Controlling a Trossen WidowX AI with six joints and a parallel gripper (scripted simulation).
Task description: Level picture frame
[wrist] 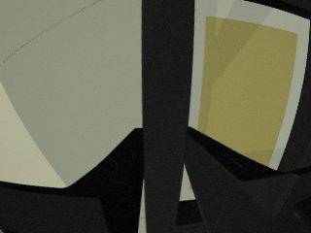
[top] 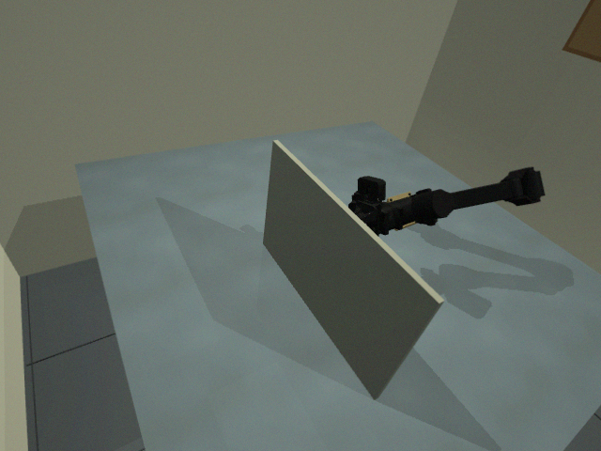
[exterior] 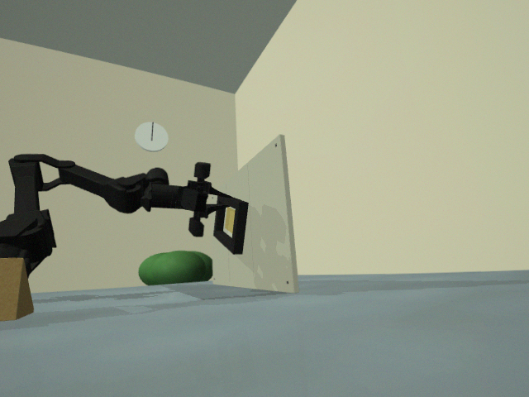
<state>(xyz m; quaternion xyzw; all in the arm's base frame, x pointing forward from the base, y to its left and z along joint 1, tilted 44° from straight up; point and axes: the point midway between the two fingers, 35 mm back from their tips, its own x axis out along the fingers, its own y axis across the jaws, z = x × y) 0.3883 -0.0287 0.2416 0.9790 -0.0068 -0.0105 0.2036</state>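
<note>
My gripper tip is 1 cm short of the picture frame, 2 cm to the right of it and 5 cm above it. From my gripper tip the other things lie so: wall panel (2 cm ahead, 7 cm below).
</note>
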